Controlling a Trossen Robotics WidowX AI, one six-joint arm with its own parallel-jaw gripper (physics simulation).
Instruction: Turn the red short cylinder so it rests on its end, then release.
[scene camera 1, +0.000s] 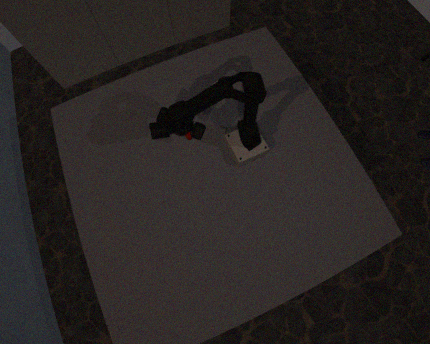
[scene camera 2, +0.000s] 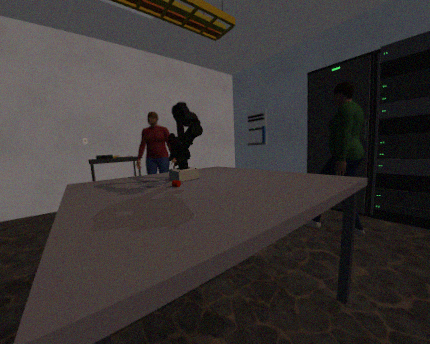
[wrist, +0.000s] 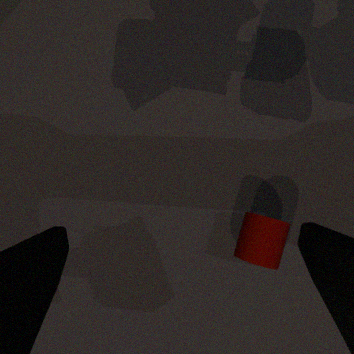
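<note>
The red short cylinder (scene camera 1: 189, 135) (scene camera 2: 176, 183) (wrist: 262, 241) lies on its side on the table (scene camera 1: 215, 240) (scene camera 2: 250, 200). In the wrist view its curved side shows, and it is right of the middle between the fingers, close to the right finger in the picture. My gripper (scene camera 1: 179, 132) (wrist: 185, 236) is open and empty, with its fingers wide apart. It points down over the cylinder's area; its exact height above the table is hard to tell. In scene camera 1 the cylinder shows beside the right-hand finger.
The arm's pale base block (scene camera 1: 237, 151) (scene camera 2: 185, 174) stands on the table near the cylinder. Shadows of the arm fall across the table. Beyond the table are a person in red (scene camera 2: 155, 142), a person in green (scene camera 2: 351, 130), a side table (scene camera 2: 114, 160) and dark cabinets (scene camera 2: 320, 100).
</note>
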